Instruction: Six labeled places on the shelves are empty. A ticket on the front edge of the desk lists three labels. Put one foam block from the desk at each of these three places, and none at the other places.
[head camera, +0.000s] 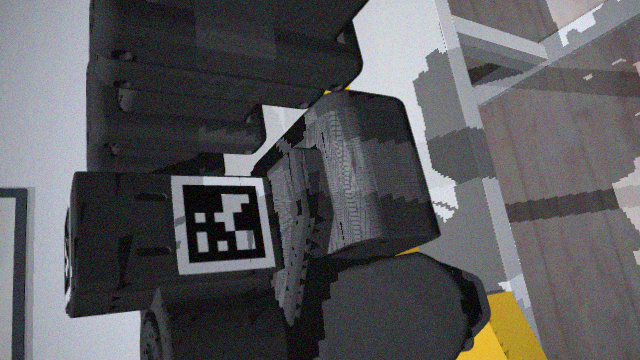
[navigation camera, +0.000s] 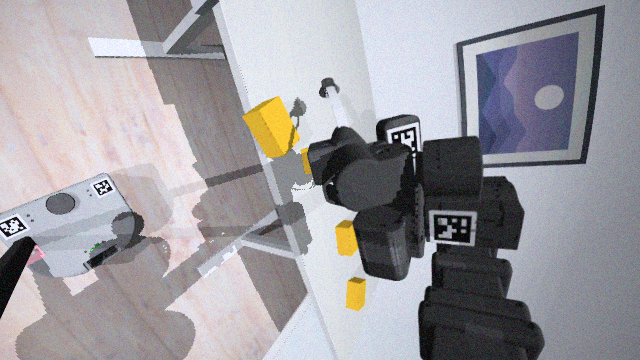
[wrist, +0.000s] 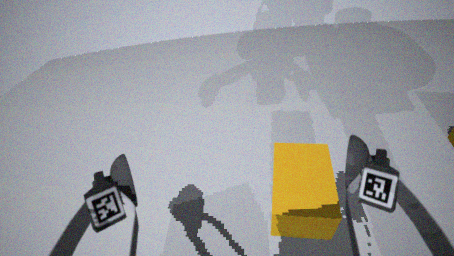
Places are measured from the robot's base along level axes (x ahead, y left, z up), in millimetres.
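Where they show: robot's base, origin of the base link: (navigation camera: 62, 202).
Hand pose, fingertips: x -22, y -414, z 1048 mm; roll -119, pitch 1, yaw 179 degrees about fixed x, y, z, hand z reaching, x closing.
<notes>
Each offset is from my fingertips to the centre of the thing. Level surfaces: height alone.
My gripper (wrist: 237, 164) is open and its two fingers stand wide apart over the white desk {98 mm down} (navigation camera: 290, 40) (wrist: 125, 120). In the wrist view a yellow foam block (wrist: 302, 177) shows between the finger lines, close to the right finger and not gripped. Part of another block (wrist: 451, 137) shows at the right edge. In the navigation view a large-looking block {102 mm left, 46 mm ahead, 76 mm down} (navigation camera: 270, 127) shows at the desk's front edge, and smaller blocks {44 mm right, 337 mm back, 76 mm down} (navigation camera: 346, 238) {5 mm right, 557 mm back, 76 mm down} (navigation camera: 356, 294) stand further along. Another block {22 mm right, 63 mm back, 76 mm down} (navigation camera: 306, 161) is mostly hidden by the wrist. The head view is largely blocked by the wrist. The ticket and shelf places do not show.
The robot's base (navigation camera: 60, 220) stands on the wooden floor in front of the desk. White desk leg bars (navigation camera: 120, 47) (head camera: 500, 40) show below the desk edge. A framed picture (navigation camera: 530, 110) hangs on the wall behind the arm.
</notes>
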